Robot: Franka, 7 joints.
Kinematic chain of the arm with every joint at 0, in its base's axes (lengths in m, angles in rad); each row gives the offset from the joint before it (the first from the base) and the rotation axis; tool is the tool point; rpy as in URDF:
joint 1: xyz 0 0 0.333 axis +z
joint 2: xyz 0 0 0 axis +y
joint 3: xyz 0 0 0.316 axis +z
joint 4: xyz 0.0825 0 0 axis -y
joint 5: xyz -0.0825 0 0.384 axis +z
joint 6: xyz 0 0 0 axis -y
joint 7: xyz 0.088 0 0 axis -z
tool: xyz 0 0 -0.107 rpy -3.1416 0 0
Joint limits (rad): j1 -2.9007..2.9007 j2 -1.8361..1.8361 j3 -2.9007..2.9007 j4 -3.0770..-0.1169 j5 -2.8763..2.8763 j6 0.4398..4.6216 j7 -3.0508..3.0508
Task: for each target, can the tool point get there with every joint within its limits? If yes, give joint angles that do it. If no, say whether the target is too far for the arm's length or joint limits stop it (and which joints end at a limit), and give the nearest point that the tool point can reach.
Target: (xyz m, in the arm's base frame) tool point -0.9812 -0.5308 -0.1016
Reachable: no: too far | nearest point -0.7031 -0.3804 0.0216 | short by 0.339 m
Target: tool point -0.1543 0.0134 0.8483
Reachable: yes | joints 0.4260 -1.3939 0.4329 -2.1047 1.3114 4.0441 -1.7539
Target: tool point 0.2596 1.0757 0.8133
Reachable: no: too far | nearest point 0.1846 0.7650 0.6746 | short by 0.348 m
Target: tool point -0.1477 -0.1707 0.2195
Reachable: yes | joints -0.9254 0.6608 -0.9114 -2.6355 -0.3779 1.0392 1.1990
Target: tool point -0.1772 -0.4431 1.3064
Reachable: no: too far | nearest point -0.1402 -0.3506 1.1033 | short by 0.226 m
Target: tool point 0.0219 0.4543 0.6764
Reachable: yes | joints -0.1688 0.2666 2.1705 -1.7577 1.6634 4.1655 0.0118
